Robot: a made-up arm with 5 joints.
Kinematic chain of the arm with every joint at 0, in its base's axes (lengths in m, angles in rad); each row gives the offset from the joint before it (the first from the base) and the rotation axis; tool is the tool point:
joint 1: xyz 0 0 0.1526 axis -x
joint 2: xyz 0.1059 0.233 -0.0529 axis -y
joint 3: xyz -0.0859 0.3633 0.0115 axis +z
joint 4: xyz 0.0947 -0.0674 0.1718 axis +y
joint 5: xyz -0.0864 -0.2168 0 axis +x
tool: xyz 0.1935 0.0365 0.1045
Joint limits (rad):
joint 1: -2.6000..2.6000
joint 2: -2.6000..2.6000
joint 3: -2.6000..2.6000
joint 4: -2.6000..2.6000
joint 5: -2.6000..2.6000
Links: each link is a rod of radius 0.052 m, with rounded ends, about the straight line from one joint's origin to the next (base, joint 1, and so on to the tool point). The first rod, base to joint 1, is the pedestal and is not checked.
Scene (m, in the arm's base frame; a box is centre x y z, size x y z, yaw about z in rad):
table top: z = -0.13
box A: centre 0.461 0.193 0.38 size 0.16 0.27 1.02 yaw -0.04
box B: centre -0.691 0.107 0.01 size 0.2 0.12 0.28 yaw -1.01
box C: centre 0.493 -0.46 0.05 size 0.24 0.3 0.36 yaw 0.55
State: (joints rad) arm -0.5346 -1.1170 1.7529 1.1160 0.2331
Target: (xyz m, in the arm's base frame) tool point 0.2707 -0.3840 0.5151
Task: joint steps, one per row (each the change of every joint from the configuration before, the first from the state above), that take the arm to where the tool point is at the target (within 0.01 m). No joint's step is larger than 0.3 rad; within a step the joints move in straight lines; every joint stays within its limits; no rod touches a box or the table.
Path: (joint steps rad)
1: 0.0117 0.2911 0.1128 -0.2308 0.0738
2: 0.0118 0.2911 0.1129 -0.2309 0.0738
3: 0.0117 0.2912 0.1128 -0.2308 0.0739
4: 0.0117 0.2911 0.1129 -0.2308 0.0738
5: -0.0845 0.1796 -0.2977 -0.1456 0.1258
6: -0.0845 0.1797 -0.2976 -0.1457 0.1258
7: -0.0845 0.1797 -0.2977 -0.1456 0.1258
8: -0.0845 0.1796 -0.2976 -0.1456 0.1258
9: -0.0845 0.1797 -0.2976 -0.1456 0.1258
10: -0.2449 -0.1468 -0.0551 0.2629 -0.2132
11: -0.2450 -0.1469 -0.0552 0.2629 -0.2133
12: -0.2449 -0.1469 -0.0551 0.2629 -0.2133
13: -0.2450 -0.1468 -0.0551 0.2629 -0.2132

